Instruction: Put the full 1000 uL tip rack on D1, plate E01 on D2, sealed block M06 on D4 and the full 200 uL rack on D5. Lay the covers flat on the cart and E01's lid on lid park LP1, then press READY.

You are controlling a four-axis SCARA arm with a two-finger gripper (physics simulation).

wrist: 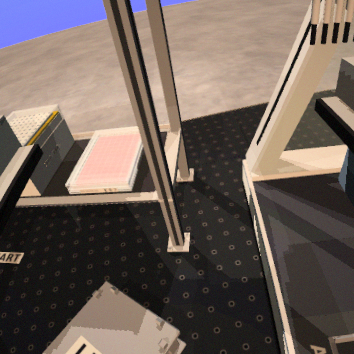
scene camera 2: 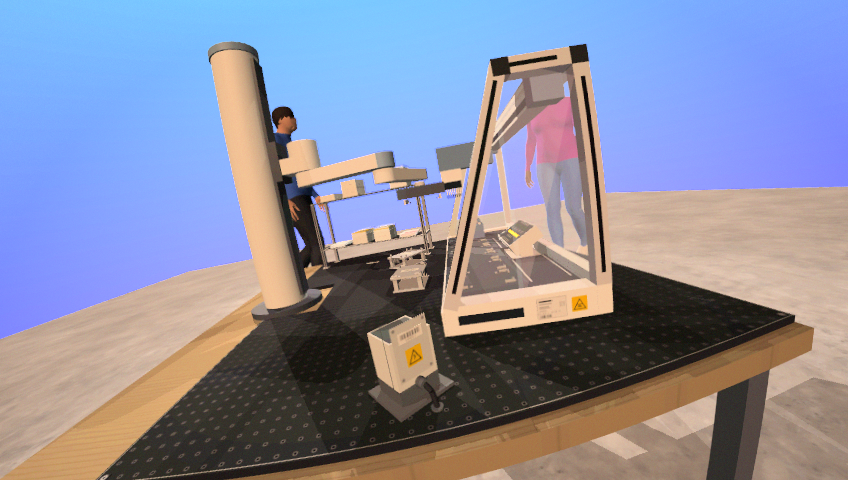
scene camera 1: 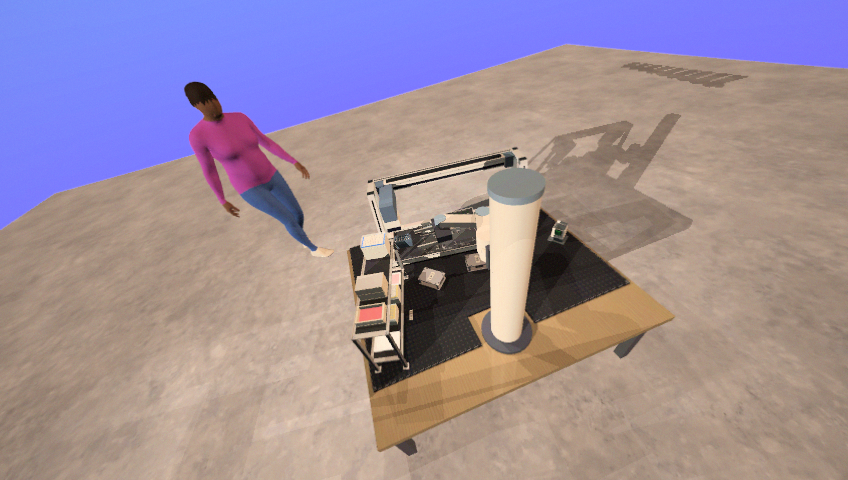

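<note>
My gripper (scene camera 1: 441, 236) (scene camera 2: 423, 199) (wrist: 170, 105) is open and empty, raised beside the liquid handler's cart-side end. In the wrist view, a pink-topped plate (wrist: 107, 160) lies on the cart's lower shelf, its label unreadable; left of it stands a 200 uL rack (wrist: 37, 130), partly behind a finger. The cart (wrist: 146, 120) (scene camera 2: 392, 242) bears a blue-edged box (scene camera 1: 373, 245), a grey box (scene camera 1: 371, 286) and a red-topped box (scene camera 1: 371, 314) on top. Part of the deck (wrist: 305, 240) shows at right. A lid stand (scene camera 1: 431, 277) (wrist: 115, 325) stands between cart and arm; its label is cut off in the wrist view.
A second stand (scene camera 1: 476, 262) (scene camera 2: 409, 278) is beside the handler frame (scene camera 2: 595, 178). The control panel (scene camera 2: 518, 236) (scene camera 1: 403, 239) sits at its far end. The arm column (scene camera 1: 512, 267) (scene camera 2: 252, 178) and a small boxed device (scene camera 2: 404, 356) (scene camera 1: 558, 230) stand on the table. A person in pink (scene camera 1: 235, 148) (scene camera 2: 553, 136) stands beyond.
</note>
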